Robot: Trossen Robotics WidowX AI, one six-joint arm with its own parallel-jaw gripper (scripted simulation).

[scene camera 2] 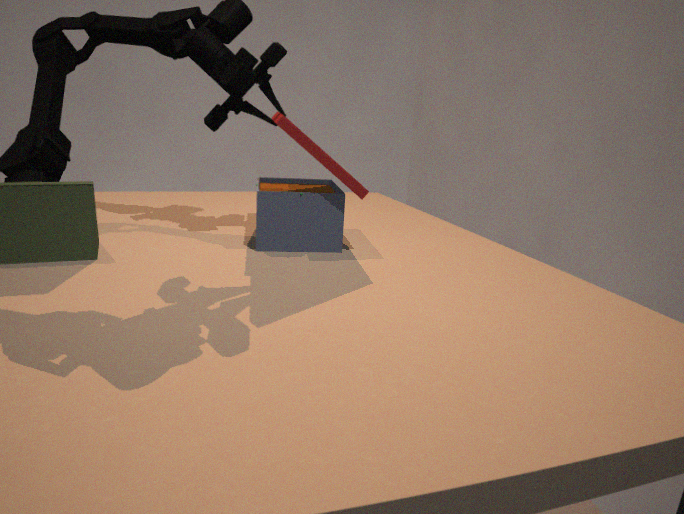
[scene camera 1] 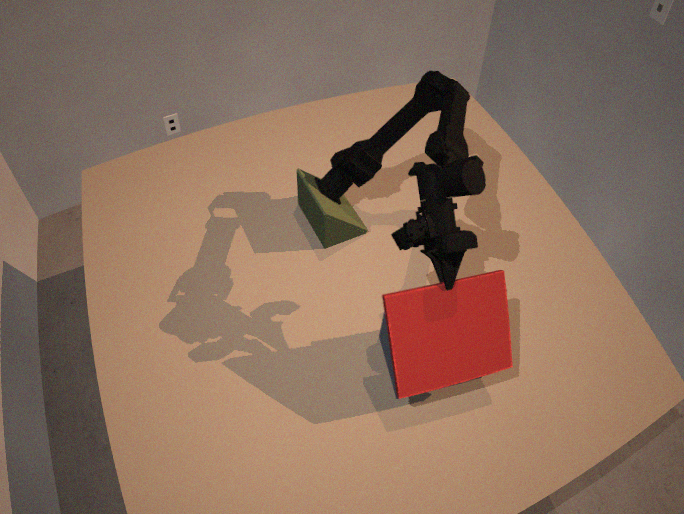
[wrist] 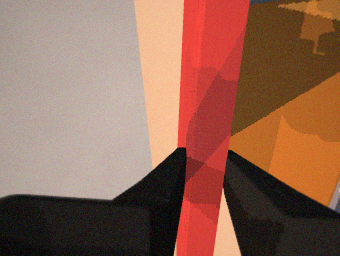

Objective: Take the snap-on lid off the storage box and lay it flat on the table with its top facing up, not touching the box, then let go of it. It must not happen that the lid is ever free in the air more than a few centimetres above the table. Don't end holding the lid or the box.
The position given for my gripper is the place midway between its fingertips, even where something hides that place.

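Observation:
Red lid [scene camera 1: 438,338], [scene camera 2: 285,124], [wrist: 212,45]. My gripper [scene camera 1: 447,288], [scene camera 2: 281,121], [wrist: 203,156].

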